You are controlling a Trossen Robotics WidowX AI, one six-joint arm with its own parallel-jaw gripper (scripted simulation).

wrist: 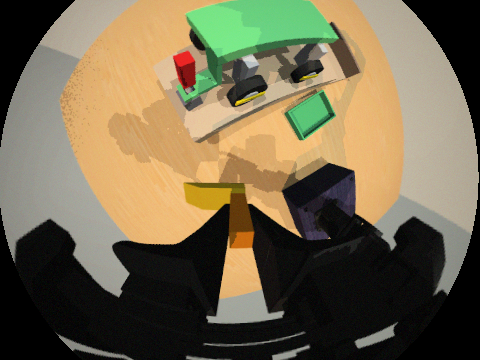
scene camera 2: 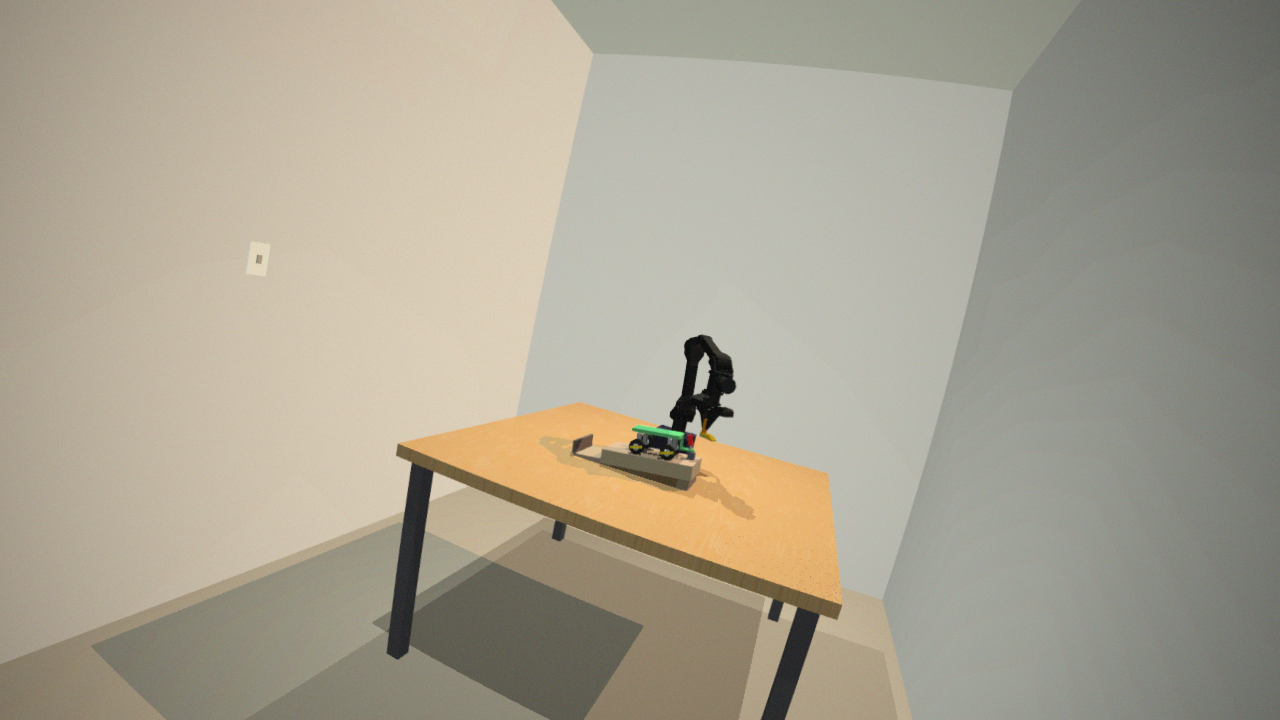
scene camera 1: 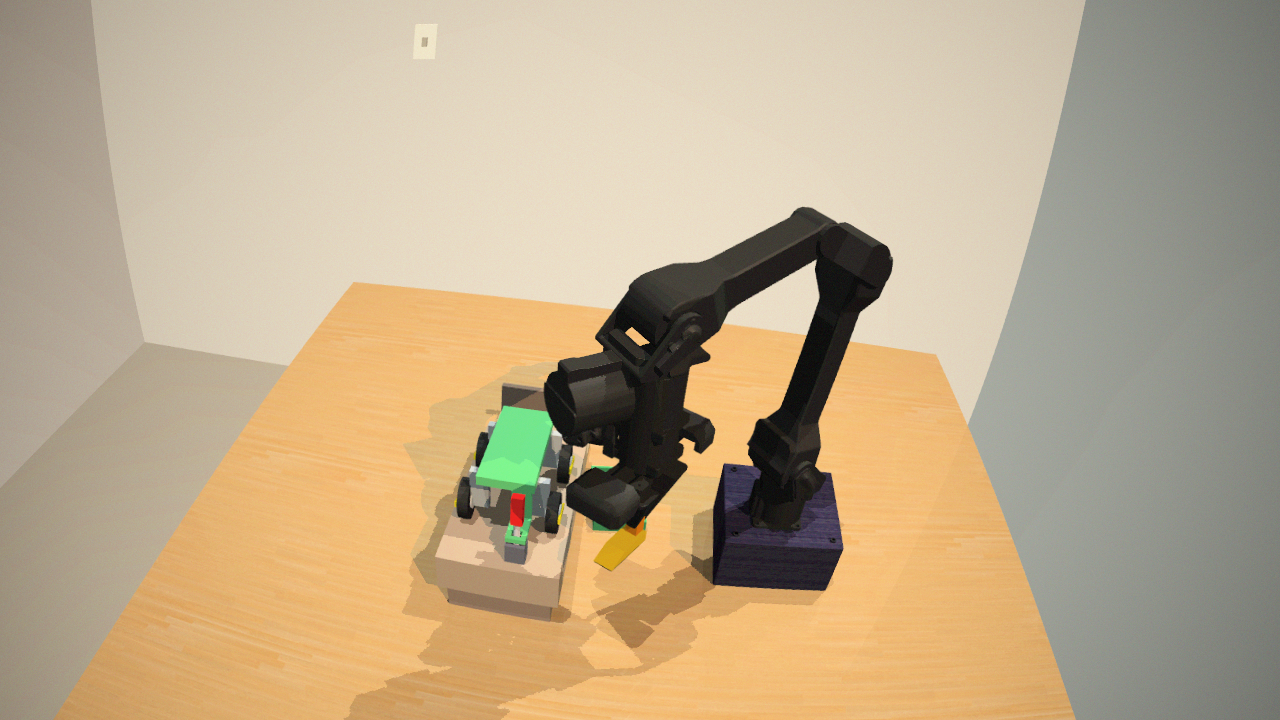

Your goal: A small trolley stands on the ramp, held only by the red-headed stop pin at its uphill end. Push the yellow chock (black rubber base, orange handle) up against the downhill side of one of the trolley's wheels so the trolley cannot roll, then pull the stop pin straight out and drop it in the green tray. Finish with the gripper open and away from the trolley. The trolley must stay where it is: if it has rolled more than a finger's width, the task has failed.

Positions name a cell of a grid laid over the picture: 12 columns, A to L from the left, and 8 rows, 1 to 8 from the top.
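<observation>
You can see my gripper in scene camera 1 (F6) and in scene camera 2 (G5), and it's visible in the wrist view (F5) too.
</observation>
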